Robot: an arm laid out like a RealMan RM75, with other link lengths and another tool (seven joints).
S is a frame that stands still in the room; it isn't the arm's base.
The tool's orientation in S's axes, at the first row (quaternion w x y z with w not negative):
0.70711, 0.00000, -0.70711, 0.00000
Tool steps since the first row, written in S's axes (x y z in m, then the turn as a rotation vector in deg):
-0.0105, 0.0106, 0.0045, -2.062, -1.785, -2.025
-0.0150, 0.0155, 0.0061, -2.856, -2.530, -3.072
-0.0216, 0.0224, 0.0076, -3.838, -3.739, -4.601
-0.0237, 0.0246, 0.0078, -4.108, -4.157, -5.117
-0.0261, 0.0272, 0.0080, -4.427, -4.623, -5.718
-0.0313, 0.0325, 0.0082, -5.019, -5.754, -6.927
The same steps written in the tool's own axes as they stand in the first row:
0.0045, 0.0106, 0.0105, -2.025, -1.785, 2.062
0.0061, 0.0155, 0.0150, -3.072, -2.530, 2.856
0.0076, 0.0224, 0.0216, -4.601, -3.739, 3.838
0.0078, 0.0246, 0.0237, -5.117, -4.157, 4.108
0.0080, 0.0272, 0.0261, -5.718, -4.623, 4.427
0.0082, 0.0325, 0.0313, -6.927, -5.754, 5.019

